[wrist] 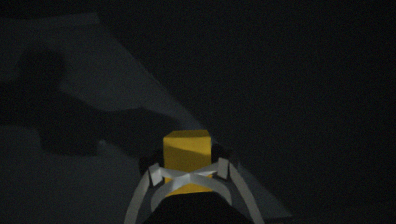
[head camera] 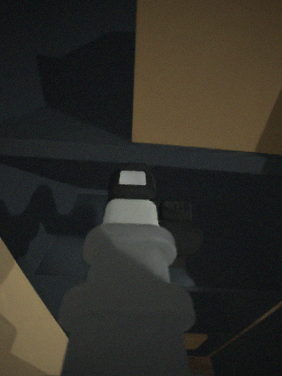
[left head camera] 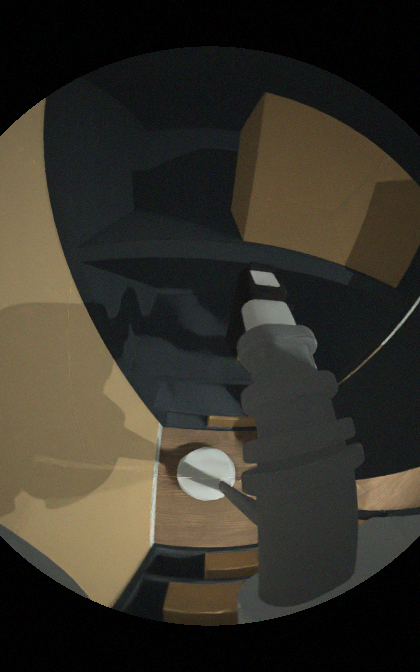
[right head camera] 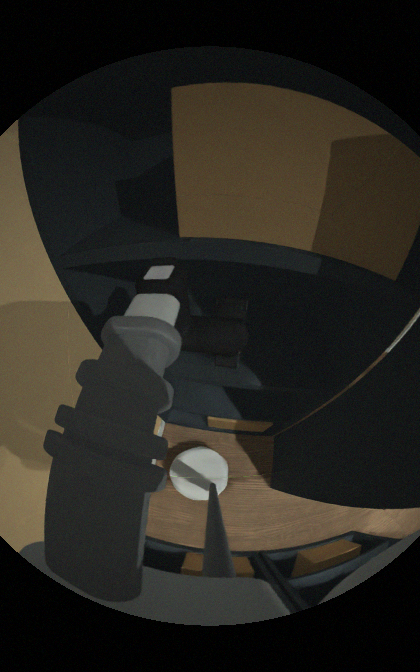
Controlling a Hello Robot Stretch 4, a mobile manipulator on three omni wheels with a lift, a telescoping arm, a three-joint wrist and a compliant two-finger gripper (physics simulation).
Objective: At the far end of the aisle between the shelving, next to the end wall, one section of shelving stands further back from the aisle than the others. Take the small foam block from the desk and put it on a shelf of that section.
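Places are measured from the robot's base along level axes (x left, y ahead, z down), in millimetres.
Pixels of known places: gripper, fingertip midpoint: [wrist: 188, 159].
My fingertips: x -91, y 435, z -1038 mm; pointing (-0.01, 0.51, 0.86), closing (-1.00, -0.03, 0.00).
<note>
Behind a point stands the place of what it marks.
The small yellow foam block [wrist: 187, 152] @[x -90, y 423, z -1092 mm] sits between the two fingertips of my gripper [wrist: 188, 159] @[x -91, y 434, z -1038 mm] in the wrist view. My gripper is shut on it. A thin yellow sliver also shows beside the arm in the left head view. The fingers are hidden or too dark to make out in the head views. Dark blue-grey shelving stands in front of me beside the end wall; its shelf board [head camera: 75, 149] @[x 99, y 375, z -1408 mm] [left head camera: 175, 249] [right head camera: 225, 248] runs across above the wrist. Behind the block in the wrist view is a dark surface [wrist: 115, 85] @[x 37, y 621, z -963 mm] with the arm's shadow. I cannot tell the block's distance from it.
A large cardboard box [head camera: 210, 75] @[x -106, y 382, z -1530 mm] [left head camera: 310, 185] [right head camera: 245, 165] stands on the upper shelf. The beige end wall [head camera: 35, 320] @[x 365, y 335, z -697 mm] [left head camera: 35, 260] [right head camera: 35, 350] is at the left. A white round object [left head camera: 207, 462] [right head camera: 202, 462] is over the wooden floor [left head camera: 200, 527] [right head camera: 250, 517]. Lower boxes [left head camera: 230, 421] [right head camera: 240, 424] show beyond.
</note>
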